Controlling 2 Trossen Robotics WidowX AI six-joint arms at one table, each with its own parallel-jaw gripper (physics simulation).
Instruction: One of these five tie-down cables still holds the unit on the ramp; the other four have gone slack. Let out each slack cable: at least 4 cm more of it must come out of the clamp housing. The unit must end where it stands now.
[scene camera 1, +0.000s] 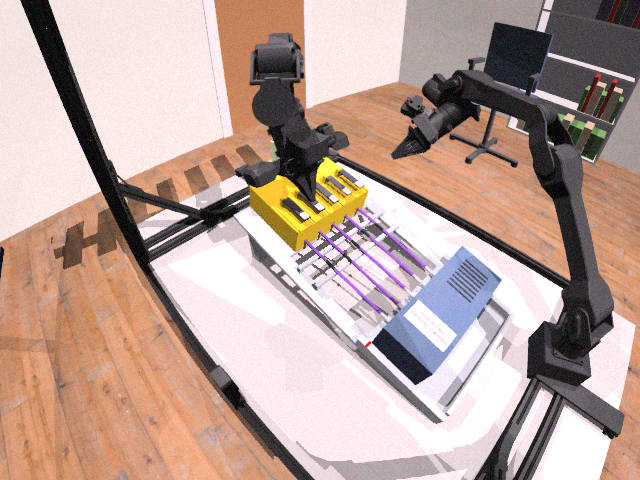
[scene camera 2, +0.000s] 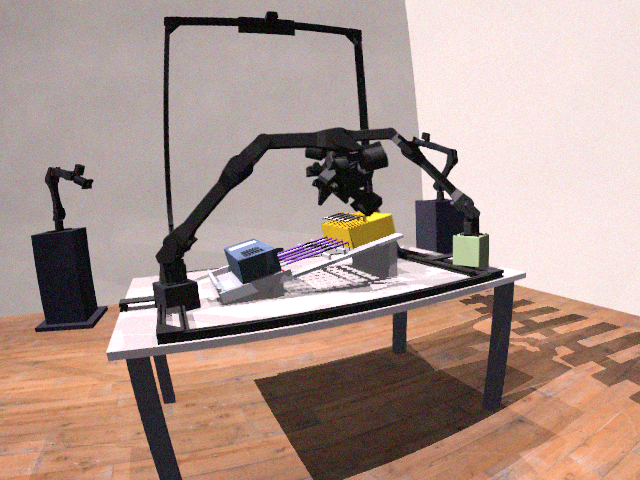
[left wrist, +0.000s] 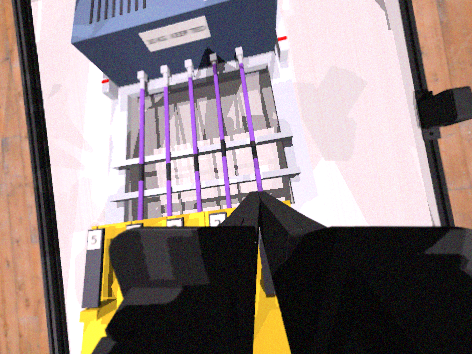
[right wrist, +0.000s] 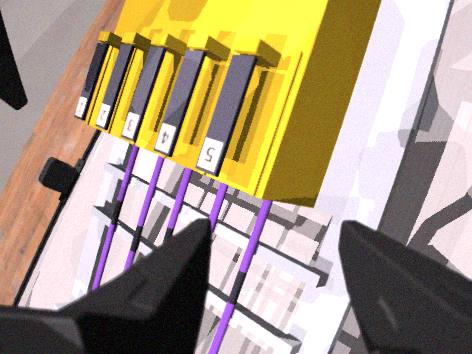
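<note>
The yellow clamp housing (scene camera 1: 273, 217) (scene camera 2: 369, 229) (right wrist: 325, 105) sits at the ramp's high end, with dark levers numbered 1 to 5, all lying in their slots. Five purple cables (scene camera 1: 379, 260) (scene camera 2: 305, 250) (left wrist: 192, 110) (right wrist: 255, 240), each with a black band, run to the blue unit (scene camera 1: 439, 317) (scene camera 2: 253, 260) (left wrist: 175, 37) lower down. All look straight; slack is not discernible. My left gripper (scene camera 1: 312, 199) (left wrist: 257, 198) is shut and empty over the housing by lever 1; the tips hide that lever's label. My right gripper (right wrist: 275, 233) is open in the air, higher up. Both grippers overlap in scene camera 2.
The white ramp (scene camera 1: 338, 313) (scene camera 2: 379, 258) has two crossbars under the cables. Red marks (left wrist: 282, 38) (left wrist: 105, 81) stand on its edges beside the unit. A black frame (scene camera 1: 180, 315) borders the table (scene camera 1: 232, 320). A green block (scene camera 2: 470, 250) stands at the left arm's base.
</note>
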